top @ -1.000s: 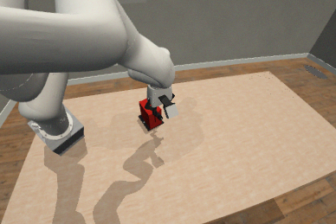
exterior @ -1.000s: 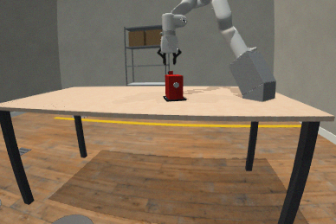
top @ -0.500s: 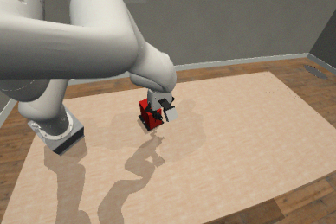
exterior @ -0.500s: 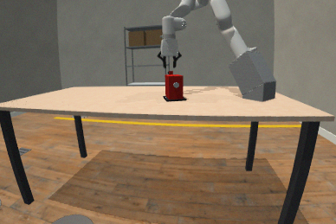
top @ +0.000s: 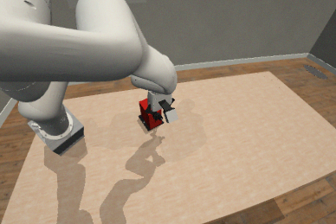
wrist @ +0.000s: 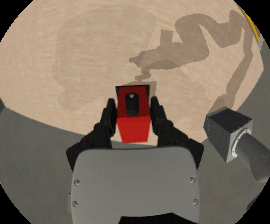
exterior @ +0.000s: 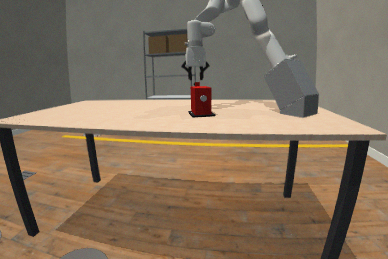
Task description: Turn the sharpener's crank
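The crank knob lies 40 mm below my hand and 20 mm to the left of it.
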